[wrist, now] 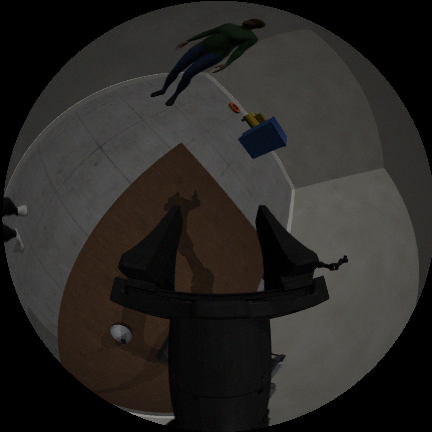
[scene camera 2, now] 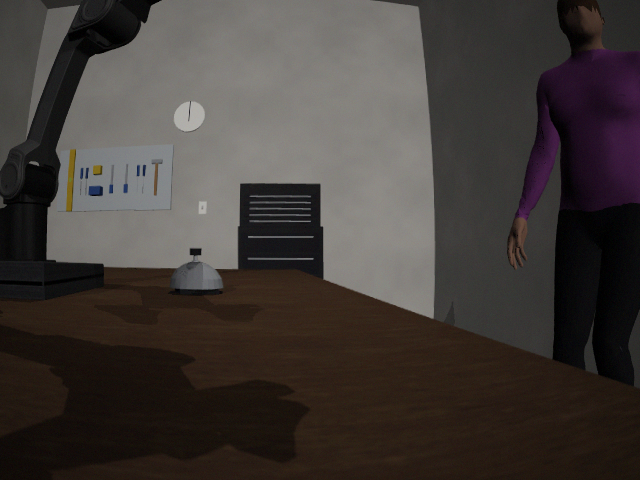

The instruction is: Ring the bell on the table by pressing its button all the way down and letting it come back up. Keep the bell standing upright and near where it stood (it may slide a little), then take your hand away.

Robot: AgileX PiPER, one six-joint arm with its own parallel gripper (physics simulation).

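Observation:
A silver dome bell [scene camera 2: 196, 277] [wrist: 120, 332] stands upright on the brown wooden table [scene camera 2: 361, 351] [wrist: 115, 240]. Its black button [scene camera 2: 195, 251] sits on a thin stem above the dome, raised. My gripper [wrist: 218, 212] is open, with nothing between its fingers. It is high above the table and well away from the bell, which lies to the lower left in the wrist view. In the scene view the gripper is out of frame; the arm [scene camera 2: 62, 93] rises at the left and leaves at the top.
The arm's base [scene camera 2: 72, 276] stands left of the bell. A person in purple [scene camera 2: 594, 134] stands beyond the table's right edge. A person in green [wrist: 222, 42] and a blue box [wrist: 264, 139] are beyond the table in the wrist view. A black tool chest [scene camera 2: 280, 229] stands behind.

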